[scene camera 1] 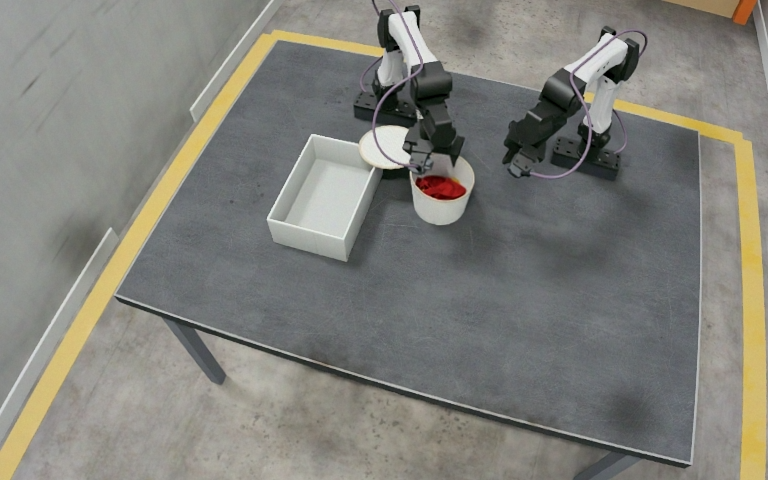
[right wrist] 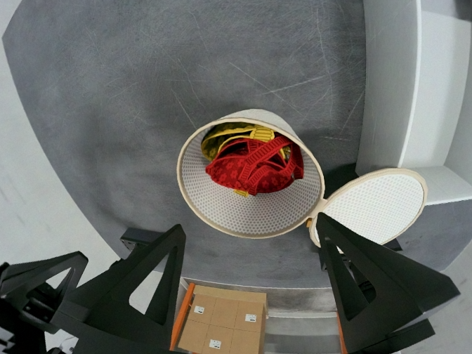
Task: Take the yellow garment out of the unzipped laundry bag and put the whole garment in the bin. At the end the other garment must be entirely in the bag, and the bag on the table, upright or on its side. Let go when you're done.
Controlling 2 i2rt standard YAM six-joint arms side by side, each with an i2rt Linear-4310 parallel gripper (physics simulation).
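Note:
The white mesh laundry bag (scene camera 1: 440,210) (right wrist: 200,192) stands upright with its round lid (scene camera 1: 380,148) (right wrist: 377,207) folded open beside it. Inside, the red garment (scene camera 1: 438,189) (right wrist: 237,175) lies over much of the yellow garment (right wrist: 215,142), whose edge and strap show along one side in the right wrist view; part of it is hidden. The white bin (scene camera 1: 308,238) (right wrist: 387,90) is to the left of the bag in the scene view. My right gripper (scene camera 1: 439,163) (right wrist: 247,226) is open and empty above the bag's mouth. My left gripper (scene camera 1: 516,167) is off to the right of the bag; its fingers are too unclear to judge.
The open lid reaches over the bin's near back corner in the scene view. Both arm bases (scene camera 1: 385,107) (scene camera 1: 586,158) stand along the back of the dark table (scene camera 1: 453,316). Cardboard boxes (right wrist: 222,320) show beyond the table in the right wrist view.

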